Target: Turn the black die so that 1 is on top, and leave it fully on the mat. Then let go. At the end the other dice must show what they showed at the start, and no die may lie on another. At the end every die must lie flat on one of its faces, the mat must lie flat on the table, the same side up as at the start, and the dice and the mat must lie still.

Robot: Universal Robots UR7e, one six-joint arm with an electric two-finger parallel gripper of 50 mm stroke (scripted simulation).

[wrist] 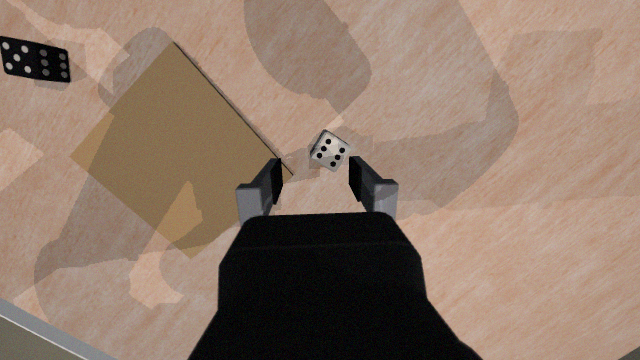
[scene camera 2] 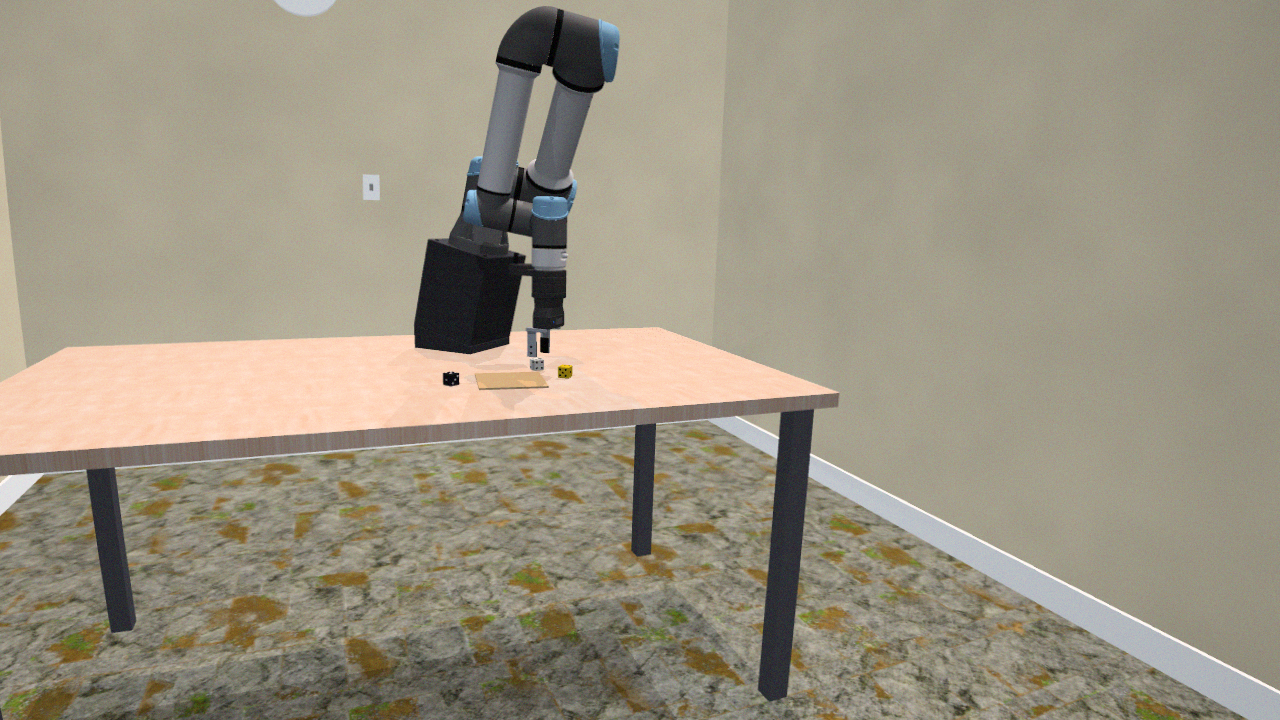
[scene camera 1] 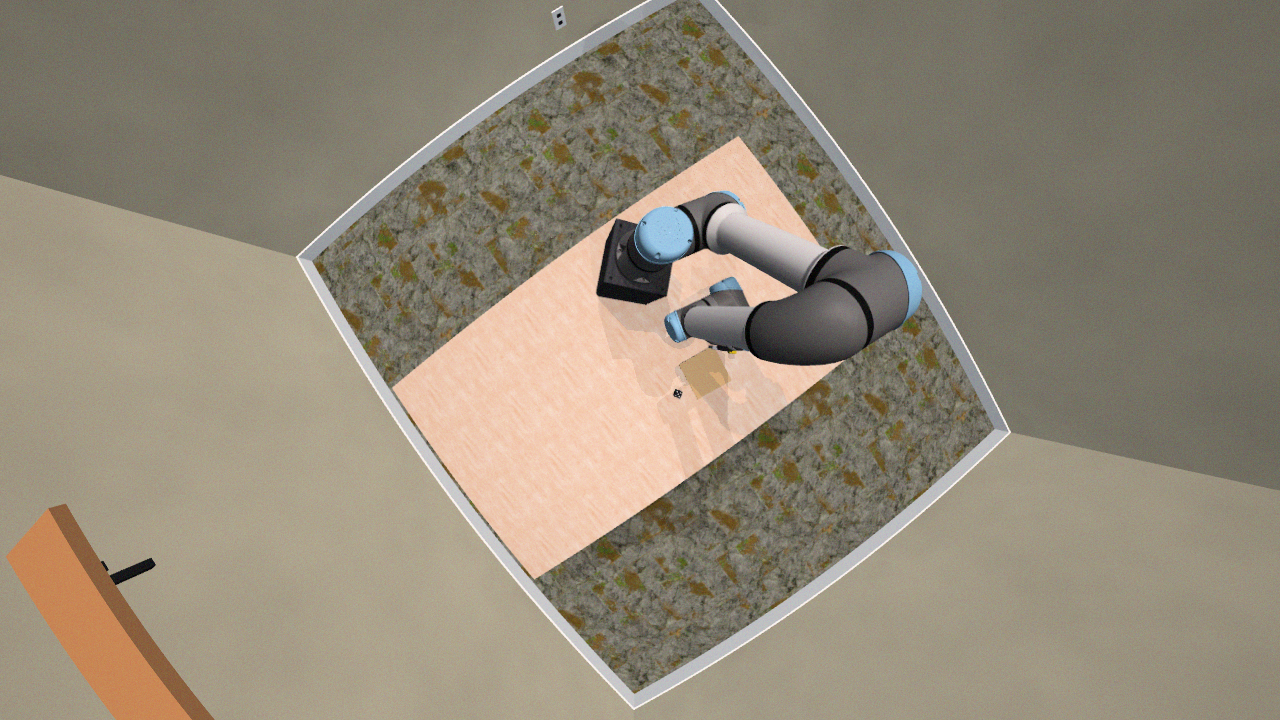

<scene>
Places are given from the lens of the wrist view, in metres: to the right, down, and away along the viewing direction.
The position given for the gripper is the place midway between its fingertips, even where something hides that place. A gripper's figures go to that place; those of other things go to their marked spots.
gripper (wrist: pixel 315 171): 0.00, -0.01, 0.17
white die (wrist: pixel 329 151): 0.01, -0.02, 0.17
mat (wrist: pixel 172 148): -0.13, -0.03, 0.19
The marked spots on the white die and the mat are 0.14 m apart.
</scene>
